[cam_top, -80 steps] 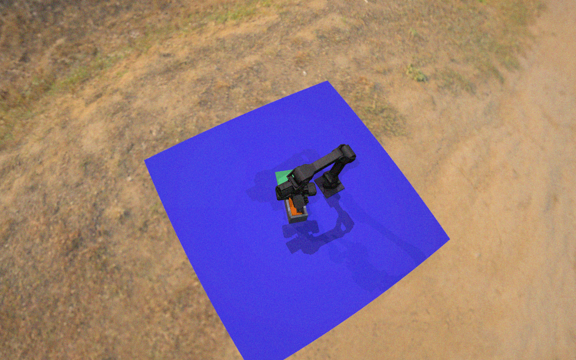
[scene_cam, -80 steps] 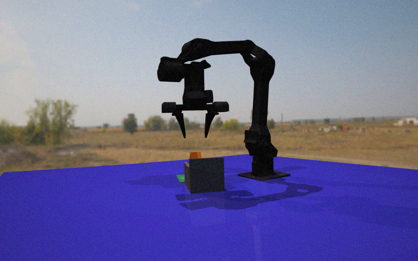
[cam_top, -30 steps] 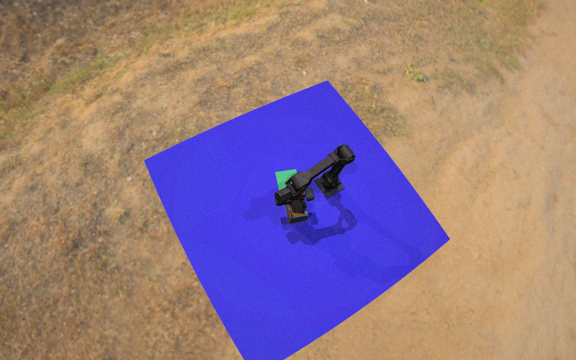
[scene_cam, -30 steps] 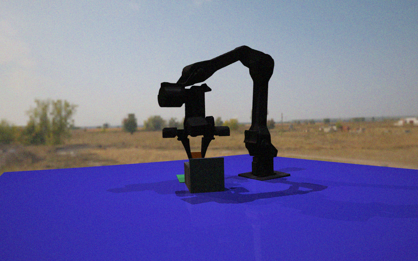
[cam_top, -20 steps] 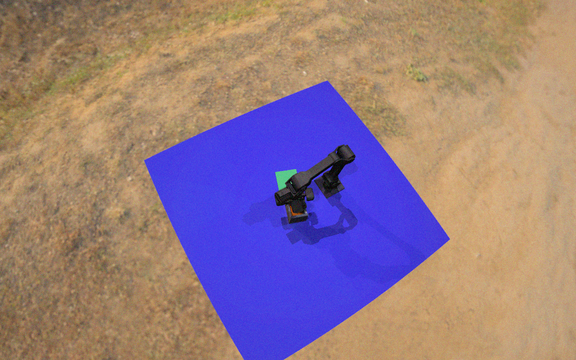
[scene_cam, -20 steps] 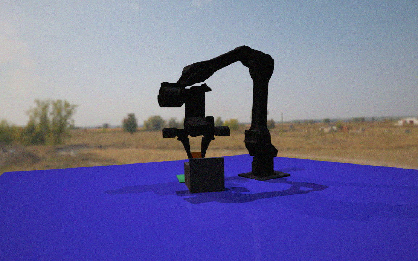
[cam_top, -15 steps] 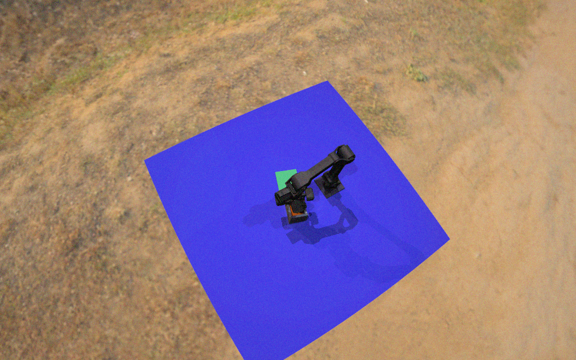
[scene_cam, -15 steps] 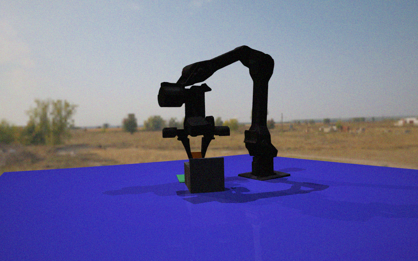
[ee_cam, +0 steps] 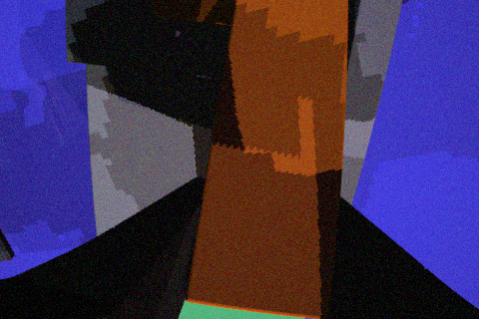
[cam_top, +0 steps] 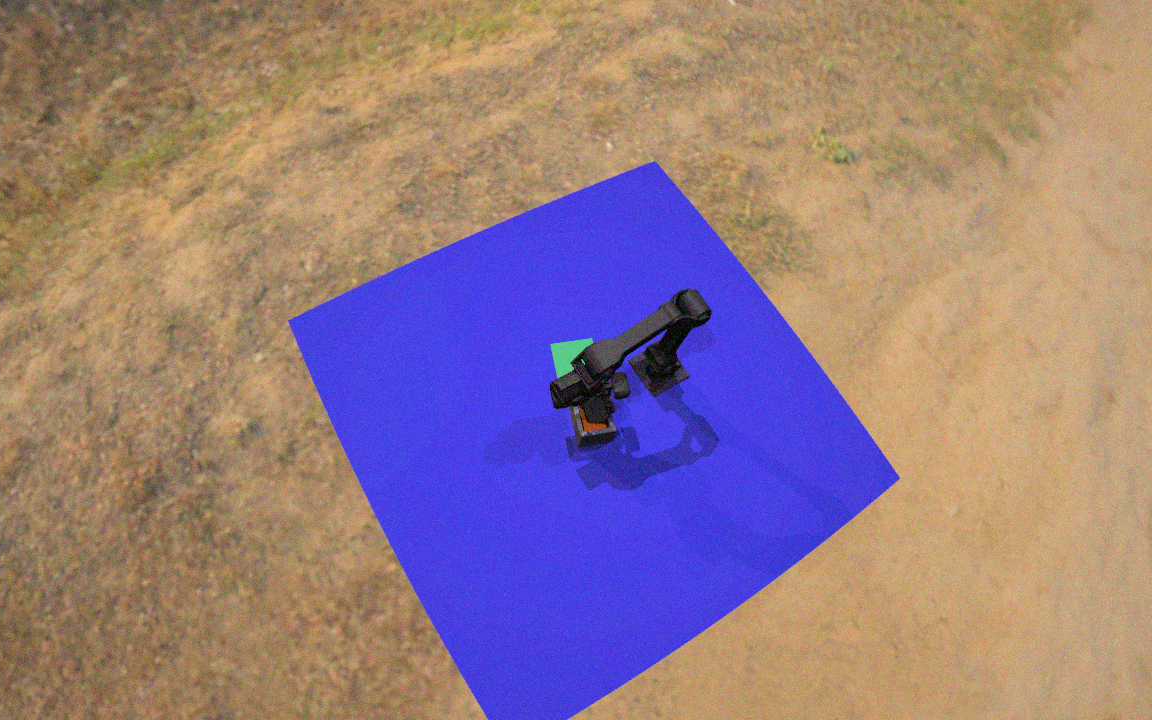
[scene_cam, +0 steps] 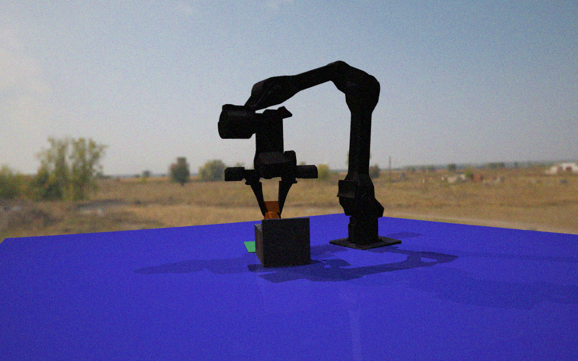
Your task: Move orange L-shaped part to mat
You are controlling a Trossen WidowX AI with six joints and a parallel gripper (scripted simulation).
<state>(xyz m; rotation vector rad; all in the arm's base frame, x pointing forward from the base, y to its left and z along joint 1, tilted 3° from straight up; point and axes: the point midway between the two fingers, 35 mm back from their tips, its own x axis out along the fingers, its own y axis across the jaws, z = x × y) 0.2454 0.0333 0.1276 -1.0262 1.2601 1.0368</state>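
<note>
My gripper tip is now 140 mm to the left of the green mat, 100 mm above it and 50 mm past it. From my gripper tip the other things lie so: orange L-shaped part 40 mm to the left, 30 mm below, 10 mm behind.
</note>
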